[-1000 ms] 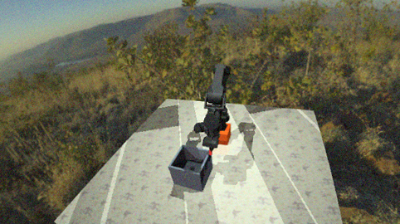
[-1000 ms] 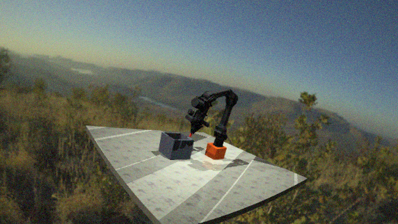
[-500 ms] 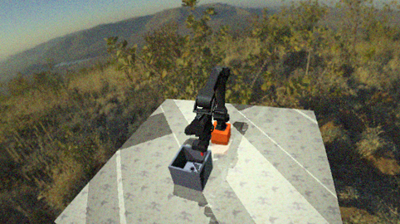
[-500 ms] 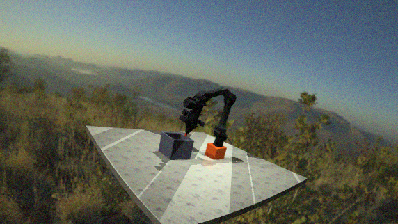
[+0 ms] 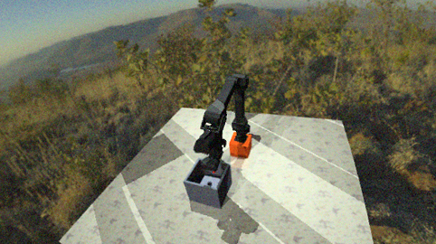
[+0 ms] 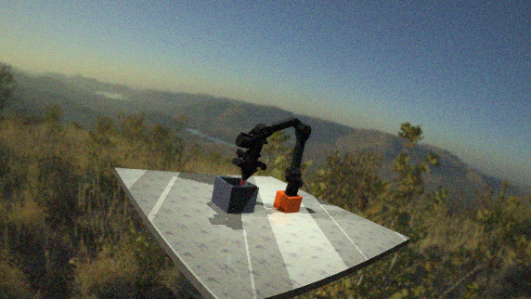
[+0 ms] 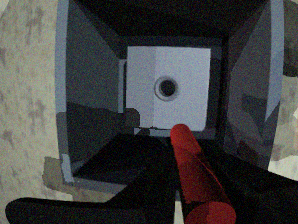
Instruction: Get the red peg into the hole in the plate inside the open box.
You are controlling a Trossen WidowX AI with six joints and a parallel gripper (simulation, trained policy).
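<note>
Right now my gripper tip is 11 cm above the plate, 3 cm to the left of it and 2 cm short of it. Also, from my gripper tip: red peg (2 cm above).
</note>
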